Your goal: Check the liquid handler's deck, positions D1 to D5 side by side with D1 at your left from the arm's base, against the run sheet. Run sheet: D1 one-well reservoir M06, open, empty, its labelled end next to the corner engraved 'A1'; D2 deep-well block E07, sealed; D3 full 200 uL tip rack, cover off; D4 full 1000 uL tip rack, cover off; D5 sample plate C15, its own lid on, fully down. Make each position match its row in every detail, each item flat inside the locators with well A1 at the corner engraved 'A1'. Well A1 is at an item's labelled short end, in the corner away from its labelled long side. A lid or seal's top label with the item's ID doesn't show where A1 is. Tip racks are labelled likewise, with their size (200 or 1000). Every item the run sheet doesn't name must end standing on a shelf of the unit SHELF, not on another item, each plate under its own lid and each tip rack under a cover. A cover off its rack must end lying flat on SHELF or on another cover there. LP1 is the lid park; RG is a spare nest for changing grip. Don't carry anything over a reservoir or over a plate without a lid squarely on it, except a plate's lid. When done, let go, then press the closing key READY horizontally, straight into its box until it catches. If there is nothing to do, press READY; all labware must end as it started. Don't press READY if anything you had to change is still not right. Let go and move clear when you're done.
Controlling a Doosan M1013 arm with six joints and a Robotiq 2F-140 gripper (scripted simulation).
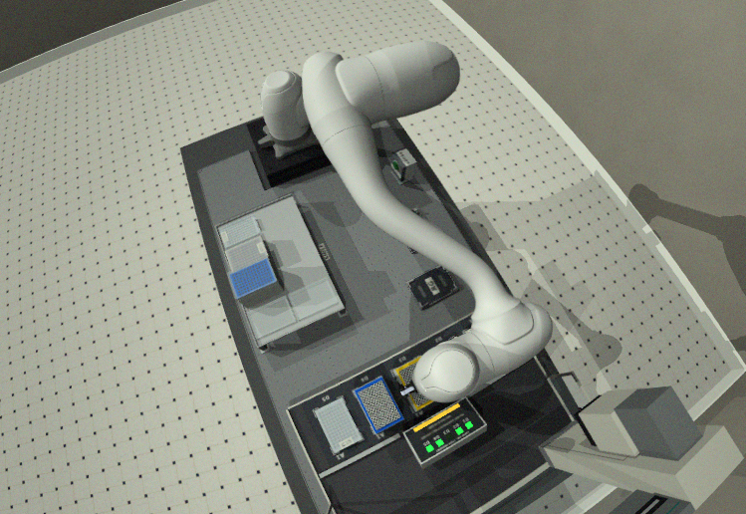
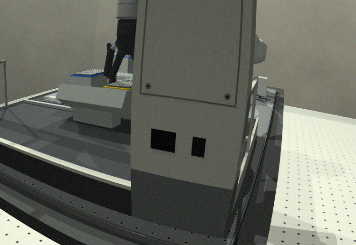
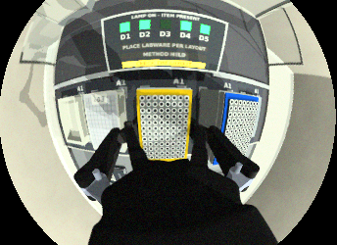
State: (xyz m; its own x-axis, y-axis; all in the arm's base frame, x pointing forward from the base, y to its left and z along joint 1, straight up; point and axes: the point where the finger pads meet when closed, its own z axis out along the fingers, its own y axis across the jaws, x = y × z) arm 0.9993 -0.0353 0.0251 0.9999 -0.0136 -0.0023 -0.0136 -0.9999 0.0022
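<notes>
Now: hand 12 cm to the left of the blue-rimmed tip rack, 3 cm below it and 1 cm short of it. The rest, counted from my hand: flat lid: 25 cm to the right, 3 cm below; sealed deep-well block: 12 cm to the left, 2 cm below; yellow-rimmed tip rack: 1 cm to the left, 1 cm ahead, 1 cm above.
</notes>
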